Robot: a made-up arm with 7 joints. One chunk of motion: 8 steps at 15 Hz.
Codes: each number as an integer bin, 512 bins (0 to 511) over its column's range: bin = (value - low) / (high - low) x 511, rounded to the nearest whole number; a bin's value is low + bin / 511 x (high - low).
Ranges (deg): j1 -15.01..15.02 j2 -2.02..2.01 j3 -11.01..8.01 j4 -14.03..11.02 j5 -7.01..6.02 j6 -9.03..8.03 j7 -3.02..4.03
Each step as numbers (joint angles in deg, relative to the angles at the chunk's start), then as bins.
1 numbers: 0.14 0.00 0.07 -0.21 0.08 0.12 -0.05
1 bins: 258 256 298 282 278 274 215
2 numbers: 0.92 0.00 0.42 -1.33 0.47 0.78 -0.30
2 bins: 271 256 307 259 293 294 197
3 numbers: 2.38 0.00 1.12 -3.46 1.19 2.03 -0.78
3 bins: 296 256 326 216 322 331 162
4 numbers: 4.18 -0.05 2.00 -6.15 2.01 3.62 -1.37
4 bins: 327 250 350 161 354 379 120
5 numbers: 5.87 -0.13 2.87 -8.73 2.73 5.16 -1.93
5 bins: 355 240 373 108 382 425 79
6 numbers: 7.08 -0.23 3.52 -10.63 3.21 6.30 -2.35
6 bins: 376 227 390 69 401 459 49
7 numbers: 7.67 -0.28 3.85 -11.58 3.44 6.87 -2.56
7 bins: 386 221 399 50 410 476 33
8 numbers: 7.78 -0.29 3.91 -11.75 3.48 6.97 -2.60
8 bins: 388 219 401 47 411 479 30
